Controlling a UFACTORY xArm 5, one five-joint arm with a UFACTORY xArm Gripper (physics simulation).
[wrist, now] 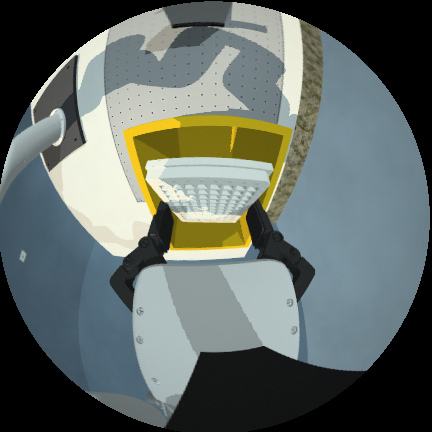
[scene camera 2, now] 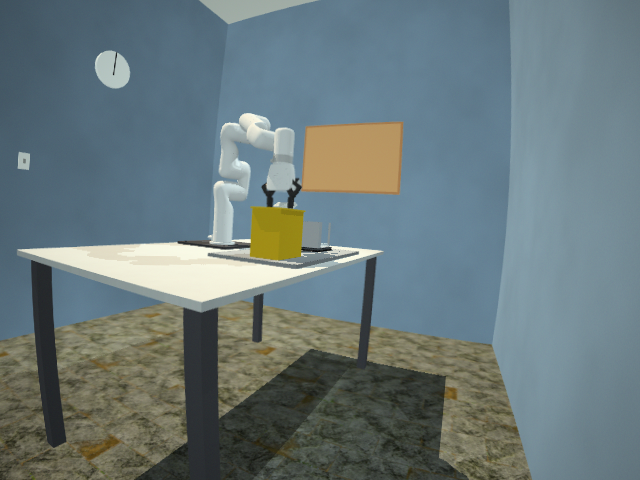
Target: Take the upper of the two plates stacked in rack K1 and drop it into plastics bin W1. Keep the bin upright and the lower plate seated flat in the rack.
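Frame: origin at the arm's base, x ahead, y up, z right, level; metres.
Seen in the pictures: gripper, fingertip midpoint: (wrist: pixel 209 208); arm's base at its link origin: (scene camera 2: pixel 222 243).
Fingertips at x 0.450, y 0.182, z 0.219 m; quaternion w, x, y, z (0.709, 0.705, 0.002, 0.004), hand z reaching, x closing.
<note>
Offsets run from my fingertips to a thing's top centre. Level surfaces: height alone.
The yellow bin W1 @[dz +0.004, dx +0.000, dy -0.002 m] (scene camera 2: pixel 276 235) (wrist: pixel 202 121) stands upright, its mouth open upward. My gripper (scene camera 2: pixel 279 203) (wrist: pixel 209 208) is shut on a pale, ribbed plate (wrist: pixel 210 192), one black finger on each side. The plate is over the bin's mouth, within its rim as seen in the wrist view. In the scene view, a small part of the plate (scene camera 2: pixel 285 204) shows just above the rim. Rack K1 @[dz -0.392, dx -0.009, dy -0.043 m] (scene camera 2: pixel 311 234) stands behind the bin; part of its dark panel (wrist: pixel 201 15) shows at the top of the wrist view. The lower plate does not show clearly.
A grey perforated board @[dy -0.182 m] (scene camera 2: pixel 232 255) (wrist: pixel 150 102) lies under the bin on the white table @[dy -0.195 m] (scene camera 2: pixel 160 273) (wrist: pixel 95 200). The arm's dark base plate (scene camera 2: pixel 191 242) (wrist: pixel 67 95) is at the left in the wrist view. The table edge is close to the bin's right side there.
</note>
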